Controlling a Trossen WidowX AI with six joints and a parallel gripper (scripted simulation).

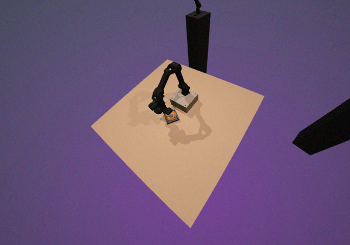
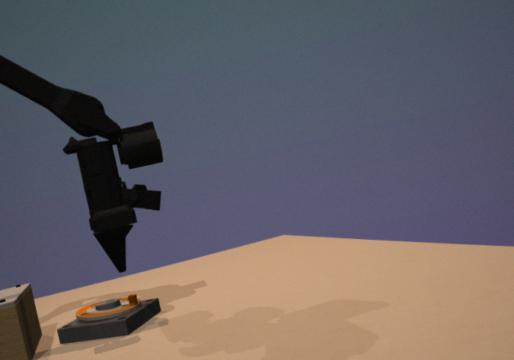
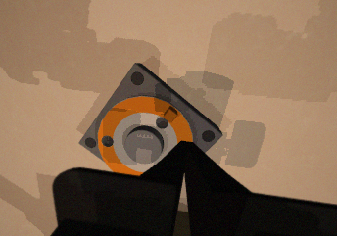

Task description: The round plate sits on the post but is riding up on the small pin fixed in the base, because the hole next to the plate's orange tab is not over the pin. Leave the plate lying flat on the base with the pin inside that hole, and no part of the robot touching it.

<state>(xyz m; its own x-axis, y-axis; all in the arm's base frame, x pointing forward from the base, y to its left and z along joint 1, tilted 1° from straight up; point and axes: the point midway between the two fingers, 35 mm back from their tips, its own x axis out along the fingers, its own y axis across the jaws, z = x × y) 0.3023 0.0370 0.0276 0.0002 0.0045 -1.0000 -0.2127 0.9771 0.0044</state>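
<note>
Right now my gripper tip is 7 cm above the base, 4 cm past it and 3 cm to the right of it.
</note>
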